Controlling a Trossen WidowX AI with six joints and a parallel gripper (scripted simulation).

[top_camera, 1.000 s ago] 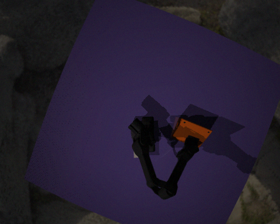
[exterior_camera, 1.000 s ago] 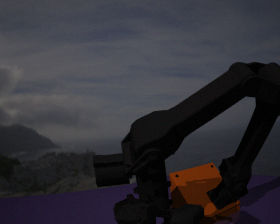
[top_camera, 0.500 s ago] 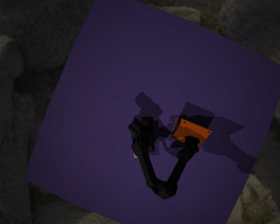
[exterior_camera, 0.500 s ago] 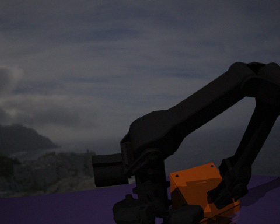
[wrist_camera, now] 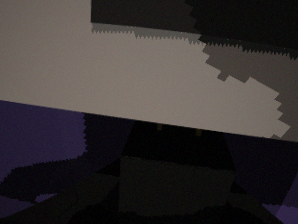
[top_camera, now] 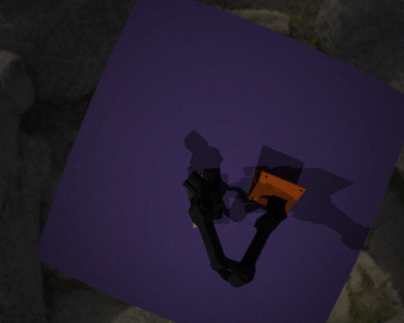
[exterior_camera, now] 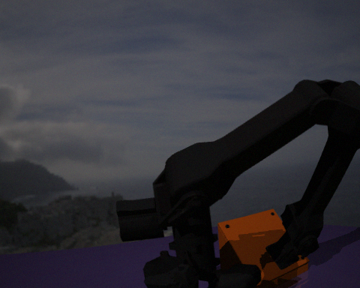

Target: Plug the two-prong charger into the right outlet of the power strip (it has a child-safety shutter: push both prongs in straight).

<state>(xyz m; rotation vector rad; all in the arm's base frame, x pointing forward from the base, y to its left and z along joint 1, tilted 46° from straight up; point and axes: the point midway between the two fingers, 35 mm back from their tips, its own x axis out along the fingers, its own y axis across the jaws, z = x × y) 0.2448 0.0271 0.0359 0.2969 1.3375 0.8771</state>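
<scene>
Now: gripper tip 2 cm short of the black two-prong charger, 1 cm to the right of it and 1 cm below it.
</scene>
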